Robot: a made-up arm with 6 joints. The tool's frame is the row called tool.
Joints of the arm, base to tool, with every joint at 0 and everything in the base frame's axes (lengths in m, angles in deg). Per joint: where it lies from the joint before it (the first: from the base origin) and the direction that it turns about. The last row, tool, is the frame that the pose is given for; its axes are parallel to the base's.
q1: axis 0 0 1 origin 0.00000 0.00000 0.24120
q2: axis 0 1 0 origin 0.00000 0.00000 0.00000
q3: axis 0 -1 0 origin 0.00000 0.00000 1.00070
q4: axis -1 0 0 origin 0.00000 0.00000 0.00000
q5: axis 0 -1 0 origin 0.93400 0.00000 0.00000
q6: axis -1 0 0 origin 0.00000 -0.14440 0.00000
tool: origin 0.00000 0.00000 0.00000
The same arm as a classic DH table. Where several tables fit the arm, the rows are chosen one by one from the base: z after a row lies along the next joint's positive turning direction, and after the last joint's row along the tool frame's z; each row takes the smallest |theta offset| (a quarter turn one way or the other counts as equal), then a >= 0, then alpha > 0; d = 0 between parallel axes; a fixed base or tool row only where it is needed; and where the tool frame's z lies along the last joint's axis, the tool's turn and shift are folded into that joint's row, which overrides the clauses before.
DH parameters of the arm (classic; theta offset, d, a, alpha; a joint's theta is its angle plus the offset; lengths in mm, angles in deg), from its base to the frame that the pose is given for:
q1: 0 241.2 0 -90
q2: -90 0 1000.7 180
q3: 0 0 0 -90
q4: 0 -934 0 90
q5: 0 144.4 0 -90
q6: 90 0 0 90
tool (fixed): -90 0 0 0

